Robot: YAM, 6 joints.
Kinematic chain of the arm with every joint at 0, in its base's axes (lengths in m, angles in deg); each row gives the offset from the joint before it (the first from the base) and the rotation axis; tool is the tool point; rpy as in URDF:
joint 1: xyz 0 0 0.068 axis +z
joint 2: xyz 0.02 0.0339 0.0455 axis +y
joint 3: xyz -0.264 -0.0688 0 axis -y
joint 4: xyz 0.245 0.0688 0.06 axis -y
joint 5: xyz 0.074 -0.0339 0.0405 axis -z
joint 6: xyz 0.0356 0 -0.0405 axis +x
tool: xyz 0 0 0 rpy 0 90 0
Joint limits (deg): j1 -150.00..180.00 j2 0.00..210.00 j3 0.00..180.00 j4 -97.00..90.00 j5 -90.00..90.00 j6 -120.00..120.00
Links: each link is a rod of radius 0.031 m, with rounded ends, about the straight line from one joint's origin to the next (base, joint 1, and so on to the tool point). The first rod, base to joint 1, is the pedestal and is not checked.
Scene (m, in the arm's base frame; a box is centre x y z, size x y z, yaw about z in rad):
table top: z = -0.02
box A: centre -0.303 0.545 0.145 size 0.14 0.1 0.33 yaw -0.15
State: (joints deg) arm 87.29 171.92 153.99 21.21 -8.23 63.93
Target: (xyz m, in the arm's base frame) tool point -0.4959 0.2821 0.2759
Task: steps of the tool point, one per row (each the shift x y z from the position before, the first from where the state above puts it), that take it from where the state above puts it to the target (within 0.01 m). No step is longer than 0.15 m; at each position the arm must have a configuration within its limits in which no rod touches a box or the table.
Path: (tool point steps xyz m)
1: -0.0543 -0.0181 0.1149
2: -0.0479 -0.0443 0.1085
3: -0.0359 -0.0671 0.0981
4: -0.1125 -0.0162 -0.0438
5: -0.1067 -0.0458 -0.0460
6: -0.0927 -0.0729 -0.0470
7: -0.0712 -0.0950 -0.0473

